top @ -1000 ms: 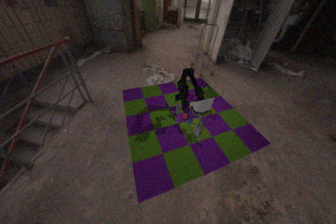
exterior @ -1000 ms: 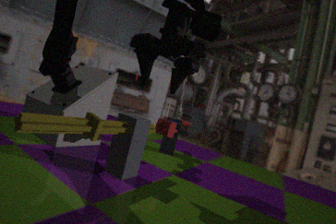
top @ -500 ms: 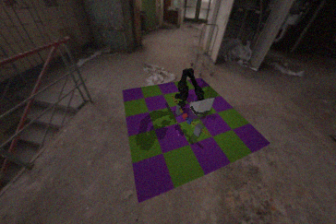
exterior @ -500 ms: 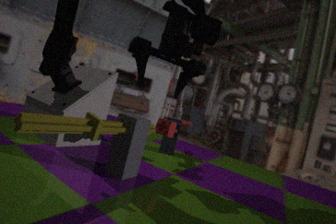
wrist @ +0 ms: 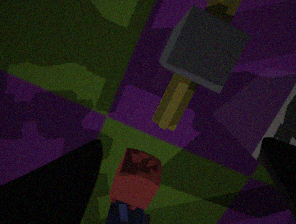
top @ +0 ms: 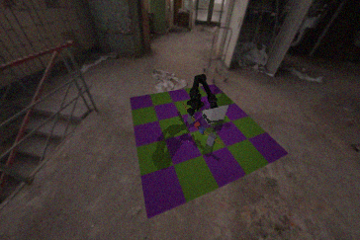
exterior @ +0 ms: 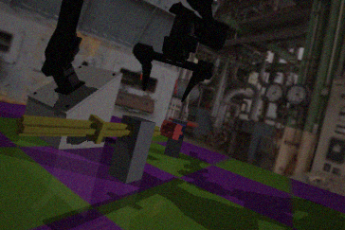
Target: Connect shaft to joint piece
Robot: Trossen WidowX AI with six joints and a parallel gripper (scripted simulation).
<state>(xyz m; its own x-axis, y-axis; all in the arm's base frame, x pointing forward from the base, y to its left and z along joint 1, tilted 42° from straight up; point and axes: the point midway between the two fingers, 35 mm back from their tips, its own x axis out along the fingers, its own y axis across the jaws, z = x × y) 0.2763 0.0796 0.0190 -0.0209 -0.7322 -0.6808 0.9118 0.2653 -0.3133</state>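
Right now my gripper tip is 9 cm to the right of the red square joint piece and 8 cm above it.
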